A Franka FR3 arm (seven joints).
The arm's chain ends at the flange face. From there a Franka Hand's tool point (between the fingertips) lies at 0.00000 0.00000 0.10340 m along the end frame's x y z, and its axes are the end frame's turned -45 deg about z.
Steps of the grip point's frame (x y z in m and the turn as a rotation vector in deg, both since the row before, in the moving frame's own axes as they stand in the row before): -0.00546, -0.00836, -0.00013, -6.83, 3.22, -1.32; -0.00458, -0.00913, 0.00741, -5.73, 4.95, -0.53; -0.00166, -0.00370, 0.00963, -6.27, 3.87, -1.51; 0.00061, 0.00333, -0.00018, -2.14, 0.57, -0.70; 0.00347, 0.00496, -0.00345, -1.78, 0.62, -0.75
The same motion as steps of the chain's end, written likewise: -0.02261, -0.00650, 0.00077, -2.55, 7.11, -1.32; -0.02329, -0.00415, 0.00831, -0.55, 7.55, -0.53; -0.01673, -0.00433, 0.01048, -1.70, 7.17, -1.51; -0.00068, -0.00006, -0.00010, -1.11, 1.92, -0.70; 0.00289, -0.00041, -0.00339, -0.82, 1.70, -0.75
